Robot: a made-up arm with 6 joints. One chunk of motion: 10 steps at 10 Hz.
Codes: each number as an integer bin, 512 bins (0 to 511) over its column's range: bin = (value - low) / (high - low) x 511, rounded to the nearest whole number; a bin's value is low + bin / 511 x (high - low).
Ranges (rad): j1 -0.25..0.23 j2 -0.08..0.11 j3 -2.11..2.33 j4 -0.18..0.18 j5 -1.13..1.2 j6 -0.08..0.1
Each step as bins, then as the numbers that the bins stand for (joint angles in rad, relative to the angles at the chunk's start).
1 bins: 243 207 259 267 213 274
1 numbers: -0.0217 -0.0030 0.1404 0.0081 -0.1588 0.0165
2 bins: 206 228 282 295 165 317
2 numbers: -0.0565 0.0048 0.3403 0.0278 -0.3777 0.0317
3 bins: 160 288 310 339 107 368
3 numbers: -0.0997 0.0271 0.5835 0.0588 -0.6421 0.0496
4 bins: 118 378 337 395 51 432
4 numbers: -0.1392 0.0605 0.8181 0.0983 -0.8975 0.0722
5 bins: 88 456 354 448 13 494
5 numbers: -0.1673 0.0895 0.9659 0.1356 -1.0707 0.0940
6 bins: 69 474 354 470 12 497
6 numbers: -0.1852 0.0962 0.9659 0.1511 -1.0753 0.0951
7 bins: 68 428 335 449 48 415
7 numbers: -0.1861 0.0791 0.8008 0.1363 -0.9111 0.0662
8 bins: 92 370 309 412 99 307
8 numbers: -0.1636 0.0576 0.5749 0.1103 -0.6786 0.0281
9 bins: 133 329 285 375 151 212
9 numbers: -0.1251 0.0423 0.3663 0.0842 -0.4415 -0.0053
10 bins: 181 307 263 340 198 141
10 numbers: -0.0800 0.0341 0.1752 0.0595 -0.2272 -0.0303
